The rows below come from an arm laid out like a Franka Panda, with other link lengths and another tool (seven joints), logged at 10 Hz.
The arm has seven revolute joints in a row. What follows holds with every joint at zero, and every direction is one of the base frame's.
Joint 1 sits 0.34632 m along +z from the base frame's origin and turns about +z.
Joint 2 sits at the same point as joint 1 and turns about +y.
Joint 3 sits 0.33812 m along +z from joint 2 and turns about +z.
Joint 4 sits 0.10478 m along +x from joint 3 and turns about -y.
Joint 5 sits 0.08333 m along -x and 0.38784 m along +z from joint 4 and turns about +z.
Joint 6 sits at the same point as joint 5 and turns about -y.
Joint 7 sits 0.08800 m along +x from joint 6 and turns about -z.
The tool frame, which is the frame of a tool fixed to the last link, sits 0.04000 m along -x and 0.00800 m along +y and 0.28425 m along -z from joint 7; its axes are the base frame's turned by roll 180.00, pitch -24.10 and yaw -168.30 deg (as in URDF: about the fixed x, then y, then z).
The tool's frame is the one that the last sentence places.
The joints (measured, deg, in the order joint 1, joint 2, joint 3, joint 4, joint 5, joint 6, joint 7), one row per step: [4.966 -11.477 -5.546 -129.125 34.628 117.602 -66.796]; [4.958 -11.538 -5.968 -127.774 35.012 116.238 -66.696]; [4.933 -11.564 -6.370 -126.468 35.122 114.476 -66.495]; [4.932 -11.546 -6.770 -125.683 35.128 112.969 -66.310]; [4.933 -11.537 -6.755 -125.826 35.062 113.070 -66.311]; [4.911 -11.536 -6.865 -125.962 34.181 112.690 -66.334]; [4.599 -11.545 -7.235 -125.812 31.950 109.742 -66.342]
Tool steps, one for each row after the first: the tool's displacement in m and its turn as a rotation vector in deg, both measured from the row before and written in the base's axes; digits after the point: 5 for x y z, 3 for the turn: [0.00327 0.00009 0.01127 0.790 -0.251 0.009]; [0.00058 -0.00015 0.01002 0.637 0.196 0.280]; [-0.00173 -0.00073 0.00547 0.468 0.545 0.248]; [-0.00047 -0.00024 -0.00129 -0.086 0.072 -0.008]; [-0.00318 -0.00361 -0.00283 -0.679 0.447 0.461]; [-0.01410 -0.00906 -0.00374 -1.205 2.304 1.776]
